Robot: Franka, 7 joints.
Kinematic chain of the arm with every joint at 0, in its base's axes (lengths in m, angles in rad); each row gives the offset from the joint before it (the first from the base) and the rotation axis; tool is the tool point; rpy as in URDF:
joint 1: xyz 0 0 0.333 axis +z
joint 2: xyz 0 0 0 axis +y
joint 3: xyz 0 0 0.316 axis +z
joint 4: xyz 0.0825 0 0 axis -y
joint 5: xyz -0.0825 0 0.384 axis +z
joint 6: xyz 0 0 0 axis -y
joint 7: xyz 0.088 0 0 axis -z
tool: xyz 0 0 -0.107 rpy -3.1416 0 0
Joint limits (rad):
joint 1: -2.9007..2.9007
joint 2: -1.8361..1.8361
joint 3: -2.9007..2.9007
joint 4: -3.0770..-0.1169
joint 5: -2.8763..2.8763
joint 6: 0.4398..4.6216
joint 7: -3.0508..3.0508
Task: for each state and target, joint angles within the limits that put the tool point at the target. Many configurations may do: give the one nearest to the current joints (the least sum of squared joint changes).
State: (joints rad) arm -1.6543 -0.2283 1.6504 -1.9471 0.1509 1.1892 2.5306
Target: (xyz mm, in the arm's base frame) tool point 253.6 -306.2 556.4
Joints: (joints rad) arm -2.0062 -0.4120 0.9889 -1.9010 -0.0580 0.9389 2.5306
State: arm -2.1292 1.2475 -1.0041 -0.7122 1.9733 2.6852 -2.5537
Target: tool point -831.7 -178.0 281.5
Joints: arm -2.6181 1.4487 -1.0300 -0.5787 1.9585 2.5030 -2.5537
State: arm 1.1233 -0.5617 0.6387 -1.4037 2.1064 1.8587 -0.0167
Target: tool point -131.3 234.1 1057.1
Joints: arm 1.0378 -0.5605 0.3234 -1.3555 2.1328 1.9022 -0.0167
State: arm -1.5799 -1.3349 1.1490 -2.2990 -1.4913 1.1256 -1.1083
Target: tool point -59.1 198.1 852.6
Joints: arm -1.2287 -1.5275 0.2911 -1.9853 -1.5891 1.0696 -1.1083
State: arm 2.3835 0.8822 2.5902 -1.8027 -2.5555 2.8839 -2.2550
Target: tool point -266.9 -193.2 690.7
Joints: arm 1.9891 1.2863 2.3272 -2.1888 -2.6512 3.1598 -2.2550
